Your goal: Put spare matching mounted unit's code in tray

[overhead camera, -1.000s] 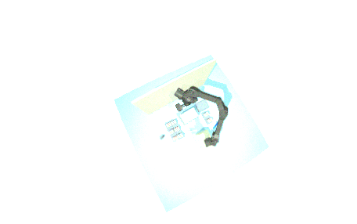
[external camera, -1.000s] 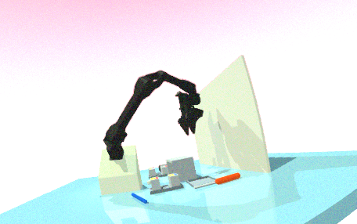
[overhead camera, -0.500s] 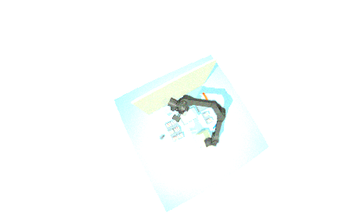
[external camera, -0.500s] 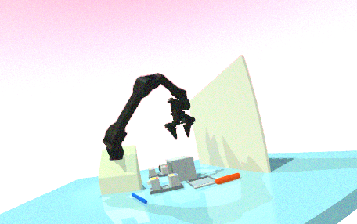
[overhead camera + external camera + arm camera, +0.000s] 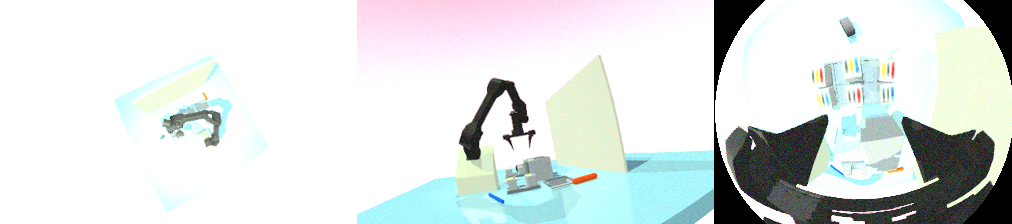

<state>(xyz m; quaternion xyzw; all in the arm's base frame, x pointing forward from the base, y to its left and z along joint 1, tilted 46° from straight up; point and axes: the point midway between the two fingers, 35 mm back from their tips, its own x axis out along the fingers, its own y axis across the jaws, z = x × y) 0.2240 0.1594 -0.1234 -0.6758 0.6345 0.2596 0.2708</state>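
My gripper tip is 110 mm above the grey spare and 20 mm past it. The rest, counted from my gripper tip: tray 340 mm to the right, 140 mm below, 120 mm ahead; then mounted unit 150 mm to the right, 100 mm below, 60 mm ahead; then tall beige panel 290 mm ahead, 110 mm to the right, 80 mm above.
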